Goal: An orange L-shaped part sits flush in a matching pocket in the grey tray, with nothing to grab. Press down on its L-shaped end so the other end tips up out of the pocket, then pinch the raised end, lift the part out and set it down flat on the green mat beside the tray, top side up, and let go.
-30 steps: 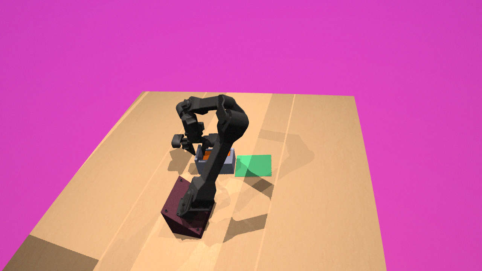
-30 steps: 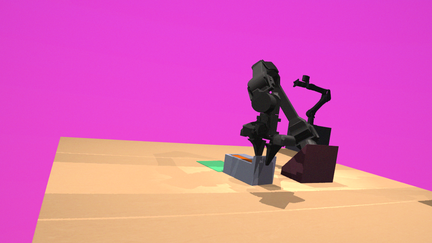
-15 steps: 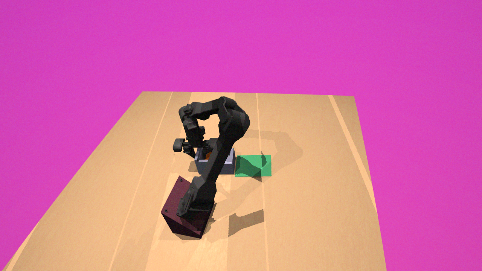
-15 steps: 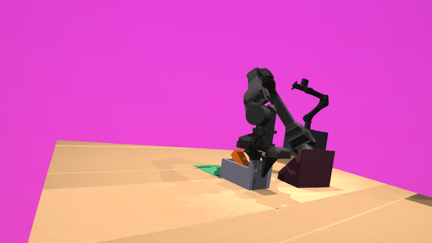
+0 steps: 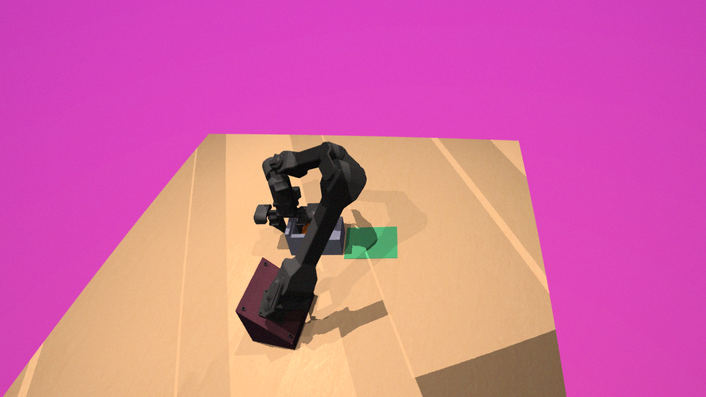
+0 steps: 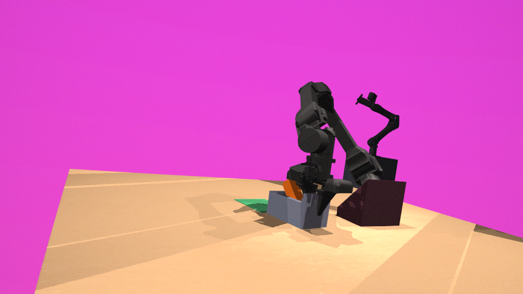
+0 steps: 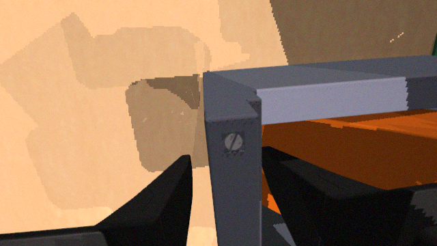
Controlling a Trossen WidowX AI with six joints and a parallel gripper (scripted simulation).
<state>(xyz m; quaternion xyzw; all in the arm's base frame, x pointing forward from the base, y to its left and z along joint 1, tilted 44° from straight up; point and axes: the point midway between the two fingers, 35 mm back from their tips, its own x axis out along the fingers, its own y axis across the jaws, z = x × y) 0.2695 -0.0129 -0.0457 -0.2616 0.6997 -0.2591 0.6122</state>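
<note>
The orange L-shaped part is 5 cm to the right of my gripper tip and 1 cm above it. Also, from my gripper tip: green mat: 22 cm to the right, 5 cm below, 1 cm ahead.
</note>
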